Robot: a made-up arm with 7 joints.
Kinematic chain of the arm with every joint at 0, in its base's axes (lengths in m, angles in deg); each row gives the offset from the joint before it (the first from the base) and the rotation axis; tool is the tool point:
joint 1: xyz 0 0 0.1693 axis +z
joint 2: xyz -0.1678 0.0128 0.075 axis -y
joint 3: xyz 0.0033 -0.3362 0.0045 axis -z
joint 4: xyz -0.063 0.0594 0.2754 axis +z
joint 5: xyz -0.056 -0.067 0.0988 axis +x
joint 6: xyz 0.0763 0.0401 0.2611 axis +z
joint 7: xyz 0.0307 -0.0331 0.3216 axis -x
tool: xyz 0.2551 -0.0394 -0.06
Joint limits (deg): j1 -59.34..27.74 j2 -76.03..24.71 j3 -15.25..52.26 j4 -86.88..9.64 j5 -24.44..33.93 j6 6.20..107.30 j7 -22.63..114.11
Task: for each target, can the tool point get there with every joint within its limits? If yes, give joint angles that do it. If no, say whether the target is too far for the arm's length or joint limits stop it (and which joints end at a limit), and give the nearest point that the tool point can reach.
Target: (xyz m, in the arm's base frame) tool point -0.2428 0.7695 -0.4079
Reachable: no: joint limits stop it (at a limit: joint 1, joint 2, joint 4, joint 5, joint 6) | nearest point 0.4773 0.3954 0.1403 | short by 0.979 m
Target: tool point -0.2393 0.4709 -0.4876
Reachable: no: joint limits stop it (at a limit: joint 1, joint 2, joint 3, joint 4, joint 5) | nearest point 0.4974 0.3510 0.0934 | short by 0.946 m
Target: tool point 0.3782 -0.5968 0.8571
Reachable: yes | joints -20.00 -31.69 38.45 -54.65 -8.53 79.11 51.20
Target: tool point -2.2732 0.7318 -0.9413
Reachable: no: too far | nearest point -1.0485 0.3375 0.7965 | short by 2.162 m
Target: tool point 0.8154 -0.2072 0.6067
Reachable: yes | joints 14.90 -61.85 2.27 -60.75 13.12 69.21 19.88
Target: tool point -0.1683 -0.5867 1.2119
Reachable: yes | joints 5.83 2.69 25.05 -66.03 -6.91 15.40 68.10
